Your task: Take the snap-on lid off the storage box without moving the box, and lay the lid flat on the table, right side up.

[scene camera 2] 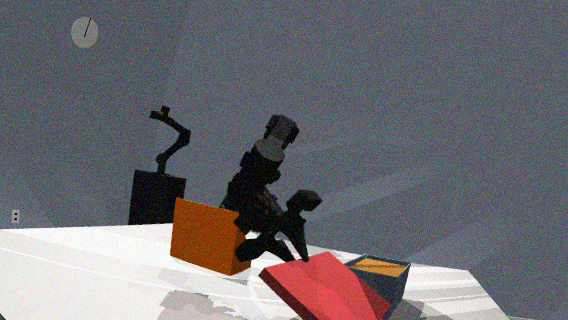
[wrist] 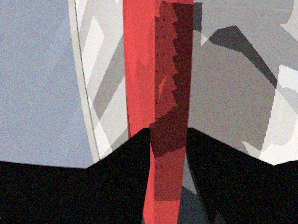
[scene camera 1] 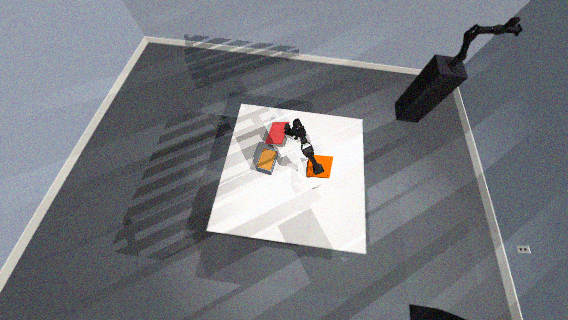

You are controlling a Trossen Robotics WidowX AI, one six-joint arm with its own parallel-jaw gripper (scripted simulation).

Labels:
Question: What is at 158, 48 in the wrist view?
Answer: A red lid.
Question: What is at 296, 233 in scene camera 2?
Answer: My gripper.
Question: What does my gripper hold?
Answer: A red lid.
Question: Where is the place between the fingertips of my gripper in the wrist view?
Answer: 167, 135

